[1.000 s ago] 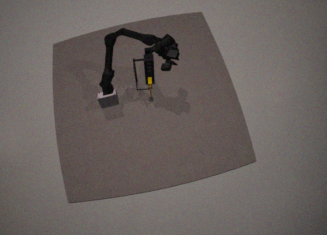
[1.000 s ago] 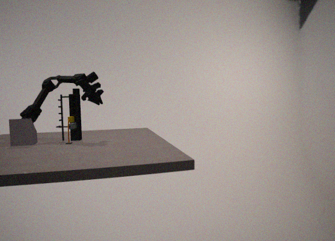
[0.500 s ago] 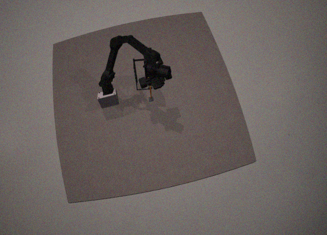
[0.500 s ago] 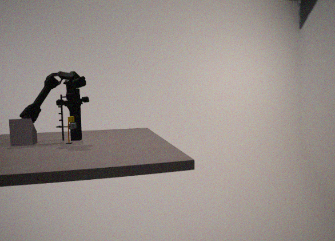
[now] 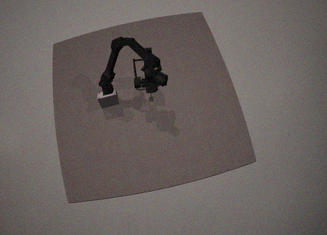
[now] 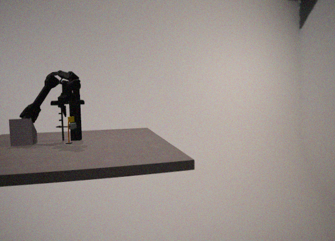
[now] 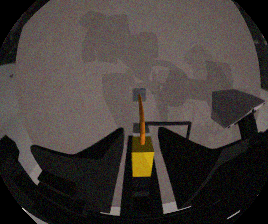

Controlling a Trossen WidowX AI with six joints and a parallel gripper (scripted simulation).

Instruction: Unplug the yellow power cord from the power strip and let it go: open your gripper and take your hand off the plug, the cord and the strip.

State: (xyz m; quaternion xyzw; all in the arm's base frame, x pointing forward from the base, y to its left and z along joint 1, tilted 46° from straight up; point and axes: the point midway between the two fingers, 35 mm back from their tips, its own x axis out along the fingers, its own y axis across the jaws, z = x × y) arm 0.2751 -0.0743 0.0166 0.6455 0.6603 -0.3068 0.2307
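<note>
Right now the yellow plug is 70 mm to the left of my gripper tip and 10 mm below it.
</note>
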